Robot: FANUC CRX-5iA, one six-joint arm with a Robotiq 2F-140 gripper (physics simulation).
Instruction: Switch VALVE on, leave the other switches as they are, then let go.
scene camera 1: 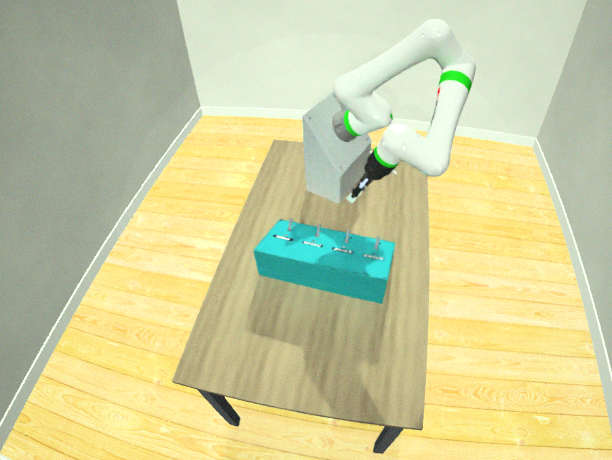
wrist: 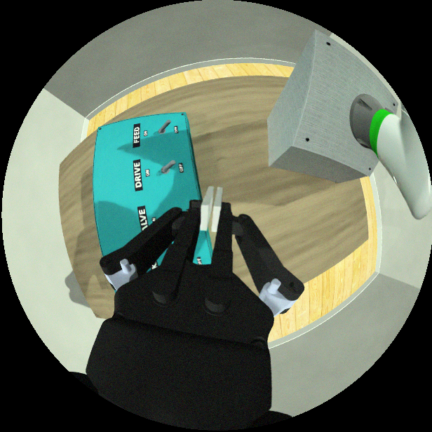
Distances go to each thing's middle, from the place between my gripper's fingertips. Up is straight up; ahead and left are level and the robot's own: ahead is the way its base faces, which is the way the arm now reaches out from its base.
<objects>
Now: hand 170 mm short of the teal switch box [scene camera 1: 326, 261], 40 mm to the left of it and 140 mm above it.
</objects>
